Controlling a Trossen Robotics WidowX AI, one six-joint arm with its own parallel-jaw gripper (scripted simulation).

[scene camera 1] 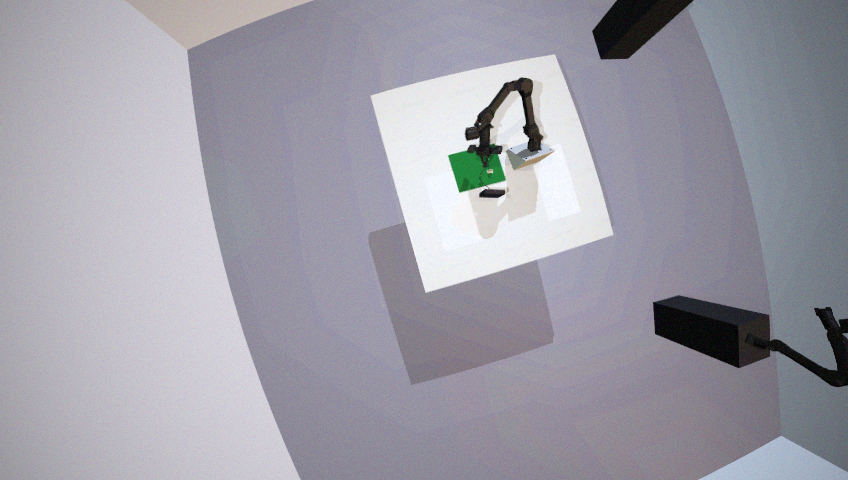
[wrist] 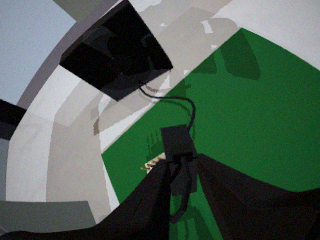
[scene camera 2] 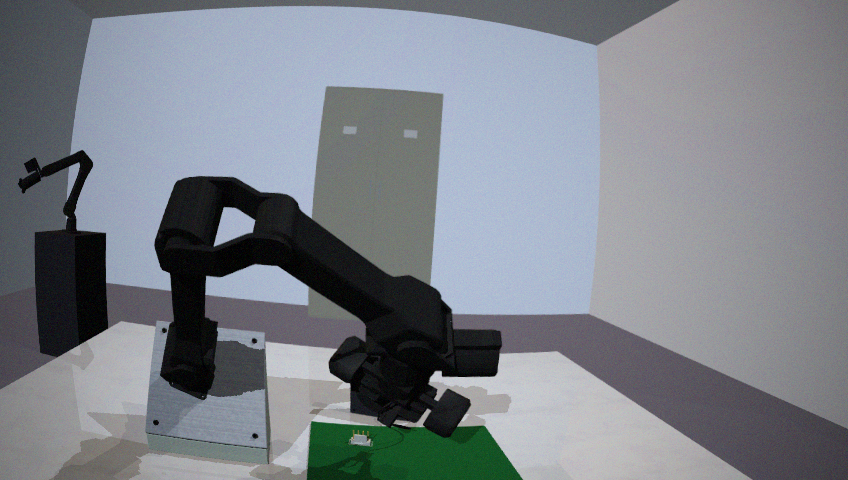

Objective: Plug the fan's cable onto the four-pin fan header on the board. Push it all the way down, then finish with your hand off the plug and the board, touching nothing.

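Observation:
My gripper (scene camera 2: 393, 410) in sight, wrist view (wrist: 181, 163) too. Black fan (scene camera 2: 360, 404), dark fan plug (wrist: 176, 141). Green board (scene camera 1: 467, 167), also wrist view (wrist: 249, 95).

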